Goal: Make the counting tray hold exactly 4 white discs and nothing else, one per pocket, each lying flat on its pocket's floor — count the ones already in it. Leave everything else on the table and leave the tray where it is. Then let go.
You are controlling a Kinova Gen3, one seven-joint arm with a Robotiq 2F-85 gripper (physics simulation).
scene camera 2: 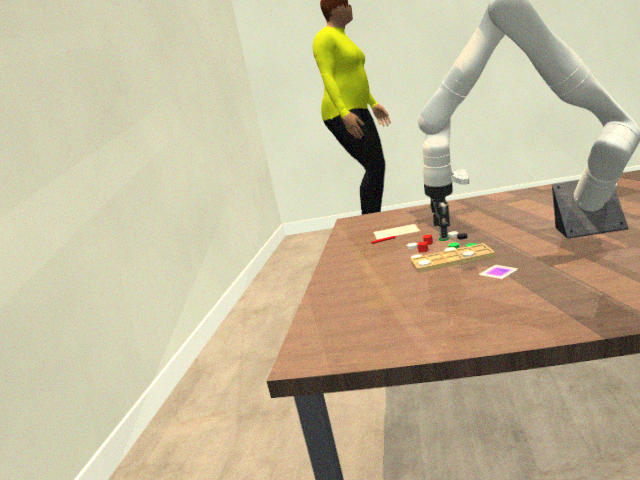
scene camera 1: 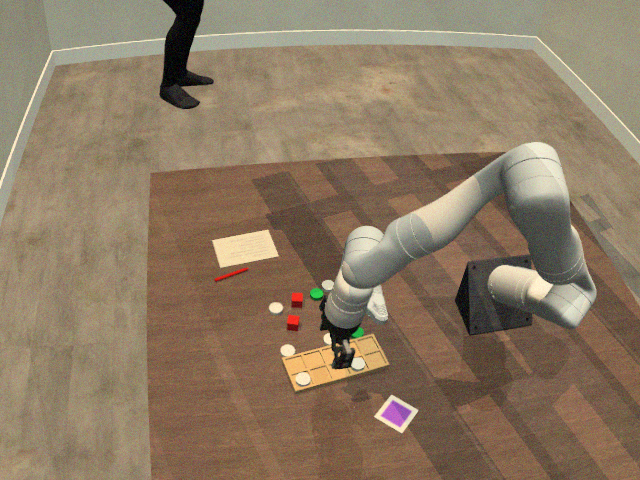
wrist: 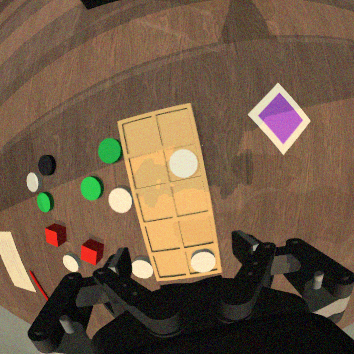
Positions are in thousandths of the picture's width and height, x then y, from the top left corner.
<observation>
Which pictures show my gripper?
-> Scene camera 2, scene camera 1 and the wrist view: all of them.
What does my gripper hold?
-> Nothing.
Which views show the counting tray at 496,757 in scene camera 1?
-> Scene camera 2, scene camera 1 and the wrist view: all of them.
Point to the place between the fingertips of my gripper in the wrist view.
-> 513,708
</observation>
